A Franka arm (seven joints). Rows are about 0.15 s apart.
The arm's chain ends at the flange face. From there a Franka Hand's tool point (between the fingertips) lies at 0.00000 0.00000 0.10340 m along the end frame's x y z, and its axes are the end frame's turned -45 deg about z.
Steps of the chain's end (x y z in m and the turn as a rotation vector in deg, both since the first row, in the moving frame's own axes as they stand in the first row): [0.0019, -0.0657, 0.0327, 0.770, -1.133, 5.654]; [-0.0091, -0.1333, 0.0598, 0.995, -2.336, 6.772]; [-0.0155, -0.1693, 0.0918, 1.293, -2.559, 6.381]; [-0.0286, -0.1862, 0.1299, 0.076, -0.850, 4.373]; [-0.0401, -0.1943, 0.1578, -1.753, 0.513, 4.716]
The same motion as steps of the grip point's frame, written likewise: [0.0475, -0.0476, 0.0327, 1.346, -0.257, 5.654]; [0.0864, -0.1050, 0.0597, 2.355, -0.948, 6.772]; [0.1074, -0.1357, 0.0917, 2.724, -0.895, 6.381]; [0.1105, -0.1531, 0.1299, 0.655, -0.547, 4.373]; [0.1073, -0.1629, 0.1577, -1.602, -0.877, 4.716]
